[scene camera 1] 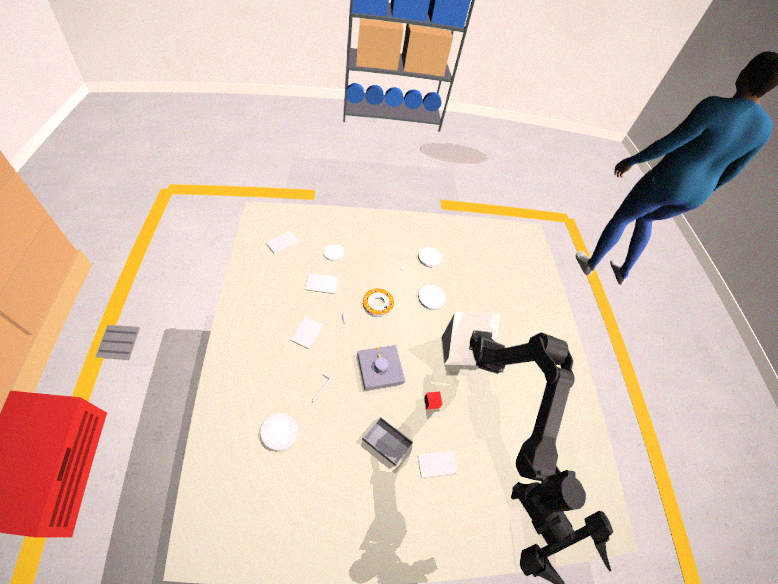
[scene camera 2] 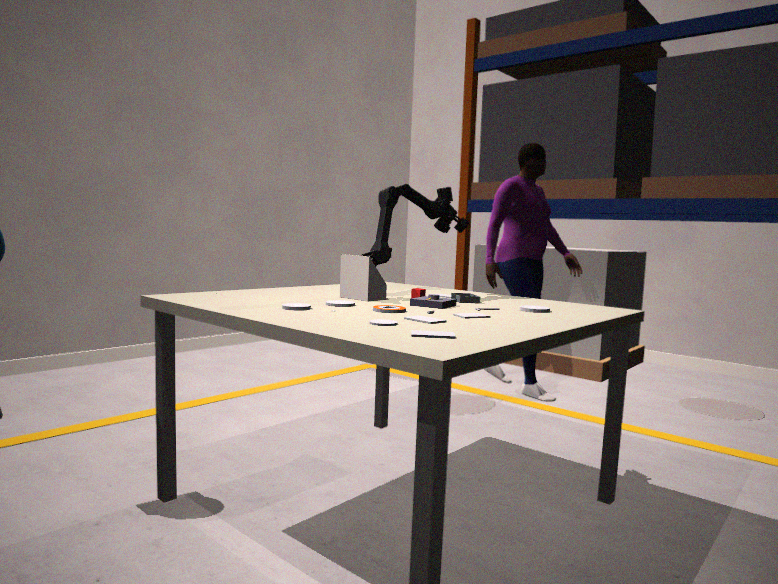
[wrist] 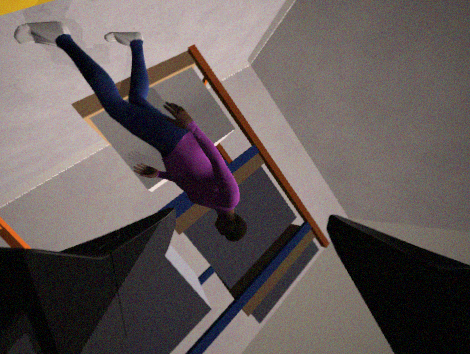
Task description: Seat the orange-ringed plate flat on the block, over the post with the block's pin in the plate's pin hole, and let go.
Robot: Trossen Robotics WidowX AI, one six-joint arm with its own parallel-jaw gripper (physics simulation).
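Pixels of known places: gripper, fingertip midpoint: (scene camera 1: 588, 580) (wrist: 252, 218); arm's base at its link origin: (scene camera 1: 480, 340) (scene camera 2: 361, 272).
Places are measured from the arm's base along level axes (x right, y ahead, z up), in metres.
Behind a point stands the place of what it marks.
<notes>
The orange-ringed plate (scene camera 1: 366, 302) {x 0.155, y 0.358, z -0.088 m} (scene camera 2: 378, 308) {x 0.215, y 0.318, z -0.087 m} lies flat on the table, apart from the block. The block (scene camera 1: 370, 378) {x -0.121, y 0.328, z -0.075 m} (scene camera 2: 432, 303) {x -0.023, y 0.338, z -0.083 m} is square and grey-purple, with a round post (scene camera 1: 380, 364) {x -0.080, y 0.302, z -0.059 m} in the middle of its top. A small orange-yellow pin (scene camera 1: 378, 353) {x -0.036, y 0.309, z -0.074 m} stands beside the post. No plate is on the block. My gripper (scene camera 1: 584, 574) {x -0.632, y -0.088, z 0.239 m} (scene camera 2: 462, 224) {x -0.632, y -0.088, z 0.239 m} (wrist: 252, 218) {x -0.632, y -0.088, z 0.239 m} is open and empty. It is raised high, near the table's lower right corner in the first scene view, far from plate and block. Neither plate nor block shows in the wrist view.
A red cube (scene camera 1: 433, 401) {x -0.184, y 0.141, z -0.058 m} (scene camera 2: 417, 292) {x -0.157, y 0.148, z -0.070 m} and a dark open bin (scene camera 1: 378, 453) {x -0.335, y 0.290, z -0.083 m} (scene camera 2: 465, 297) {x -0.250, y 0.306, z -0.077 m} are near the block. White discs (scene camera 1: 431, 296) {x 0.209, y 0.130, z -0.090 m} (scene camera 1: 279, 431) {x -0.301, y 0.572, z -0.086 m} and white cards (scene camera 1: 321, 283) {x 0.217, y 0.520, z -0.092 m} (scene camera 1: 438, 464) {x -0.359, y 0.120, z -0.093 m} lie around. The arm's pale base block (scene camera 1: 482, 322) {x 0.041, y 0.005, z 0.043 m} (scene camera 2: 355, 276) {x 0.061, y 0.033, z -0.013 m} stands right of the block.
</notes>
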